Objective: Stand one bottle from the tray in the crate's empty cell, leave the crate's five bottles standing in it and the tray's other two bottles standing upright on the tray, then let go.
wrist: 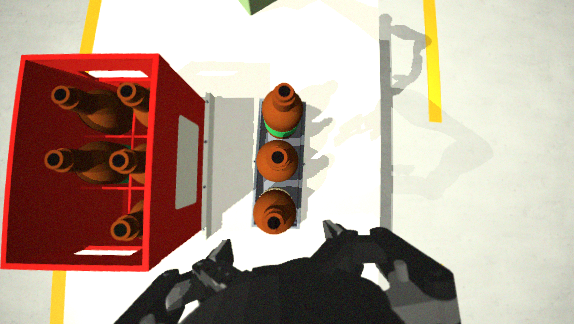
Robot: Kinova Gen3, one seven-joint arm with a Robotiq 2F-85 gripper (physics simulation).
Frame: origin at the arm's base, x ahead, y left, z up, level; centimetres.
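Seen in the pictures: gripper, between the fingertips: (278, 239).
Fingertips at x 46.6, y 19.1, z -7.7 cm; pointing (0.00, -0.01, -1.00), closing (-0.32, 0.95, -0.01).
Observation:
Pixels of each thing's top centre, then the offset from my fingertips to it. "spot": a spot on its surface instead.
- narrow grey tray, a spot on its surface: (301, 187) spot: dx -3.9, dy +4.5, dz -20.2 cm
- far bottle, centre of its top: (284, 91) dx -17.5, dy -1.8, dz -6.8 cm
- middle bottle, centre of its top: (277, 157) dx -8.2, dy -1.3, dz -6.8 cm
- red crate, centre of its top: (77, 157) dx -4.2, dy -25.8, dz -5.3 cm
- grey metal strip, a spot on its surface: (209, 165) spot: dx -5.5, dy -15.5, dz -20.9 cm
A narrow grey tray (301, 187) holds three upright brown bottles in a row. The far bottle (282, 110) has a green label, the middle bottle (277, 161) is seen from above, and the near bottle (274, 211) shows a little of a cream label. The red crate (154, 165) is at the left, with several brown bottles standing in it: two at the far end, two in the middle row, and one (121, 229) at the near end on the right. The near left cell shows no bottle. My gripper (278, 239) is wide open and empty, above and near the near bottle in view.
A grey metal strip (209, 165) runs along the crate's right side, between crate and tray. A green object (257, 5) shows in part at the top edge. Yellow floor lines (433, 65) lie left and right of the white table. Shadows of the arm fall at the right.

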